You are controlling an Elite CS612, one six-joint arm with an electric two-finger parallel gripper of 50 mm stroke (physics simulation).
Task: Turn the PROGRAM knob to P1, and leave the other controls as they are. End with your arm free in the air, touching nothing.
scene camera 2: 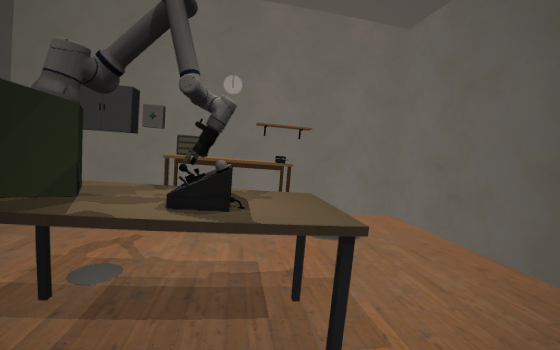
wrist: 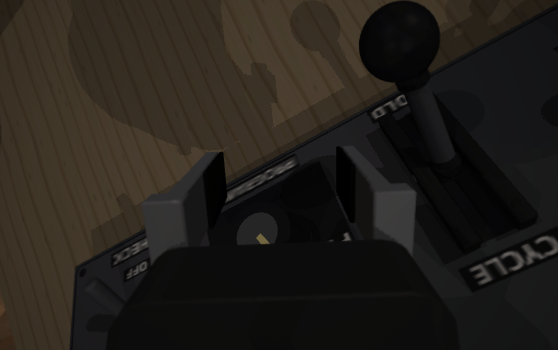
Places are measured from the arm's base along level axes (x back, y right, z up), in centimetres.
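Pixels of known places: gripper, fingertip midpoint: [scene camera 2: 188, 163] [wrist: 280, 172]; arm's base, link origin: [scene camera 2: 55, 98].
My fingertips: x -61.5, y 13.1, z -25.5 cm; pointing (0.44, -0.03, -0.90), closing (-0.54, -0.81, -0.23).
Ahead of a thing's pixels: the offset from my fingertips to its top centre. Level surfaces: height alone.
The PROGRAM knob {dy +4.2, dx -0.7, dz -4.9 cm} [wrist: 257, 230] is a round grey-topped knob with a yellow pointer mark, on the black sloped control panel [scene camera 2: 207, 192] [wrist: 520, 180]. Its lower part is hidden behind the gripper body in the wrist view. The PROGRAM label is beside it, and a letter of a position label shows at the right; which position the pointer marks I cannot tell. My gripper [scene camera 2: 190, 159] [wrist: 280, 172] is open and empty. Its fingers are above the panel, one on each side of the knob in the wrist view, with the knob low and left of the middle between them.
A black ball-topped lever {dy -8.5, dx +2.4, dz -1.2 cm} [wrist: 400, 41] [scene camera 2: 183, 167] rises from the CYCLE slot right of the fingers in the wrist view. A toggle {dy +16.0, dx +1.7, dz -4.7 cm} [wrist: 105, 295] by an OFF label is at lower left. The panel stands on the wooden table {dz -17.7 cm} [scene camera 2: 290, 210]. A green block [scene camera 2: 40, 145] is at the left.
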